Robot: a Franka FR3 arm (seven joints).
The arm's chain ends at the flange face. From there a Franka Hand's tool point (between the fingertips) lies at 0.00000 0.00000 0.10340 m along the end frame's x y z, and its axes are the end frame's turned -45 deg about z.
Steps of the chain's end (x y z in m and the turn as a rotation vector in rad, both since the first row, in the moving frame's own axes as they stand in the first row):
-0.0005, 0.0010, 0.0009, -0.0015, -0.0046, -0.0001
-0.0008, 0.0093, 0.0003, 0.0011, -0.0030, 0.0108
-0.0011, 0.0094, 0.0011, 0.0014, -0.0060, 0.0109
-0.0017, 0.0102, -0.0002, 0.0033, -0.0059, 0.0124
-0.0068, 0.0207, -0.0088, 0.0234, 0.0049, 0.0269
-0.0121, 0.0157, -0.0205, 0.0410, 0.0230, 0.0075
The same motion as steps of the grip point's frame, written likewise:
-0.0015, 0.0001, 0.0009, 0.0022, -0.0043, -0.0001
-0.0073, 0.0057, 0.0003, 0.0029, -0.0013, 0.0108
-0.0078, 0.0053, 0.0011, 0.0052, -0.0033, 0.0109
-0.0086, 0.0053, -0.0002, 0.0065, -0.0018, 0.0124
-0.0174, 0.0085, -0.0088, 0.0131, 0.0200, 0.0269
-0.0150, 0.0012, -0.0206, 0.0127, 0.0453, 0.0075

